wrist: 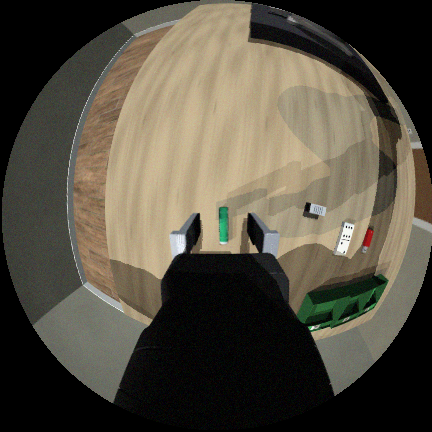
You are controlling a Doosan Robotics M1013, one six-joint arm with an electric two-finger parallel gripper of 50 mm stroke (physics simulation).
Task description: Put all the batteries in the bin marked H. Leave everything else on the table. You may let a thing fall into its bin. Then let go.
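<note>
A green battery lies on the table, its length running up and down the view, between the lines of the two fingers. My gripper is open, with its fingers on either side above the battery and nothing held. A green bin block with several compartments stands at the lower right. White labels are on its near edge, but their letters are too small to read, so I cannot tell which is H. The gripper body hides what lies below it.
A black and white block, a white domino with black dots and a red stick with a silvery end lie to the right, above the bin block. A large black object is at the top right. The table's left edge borders a wooden floor.
</note>
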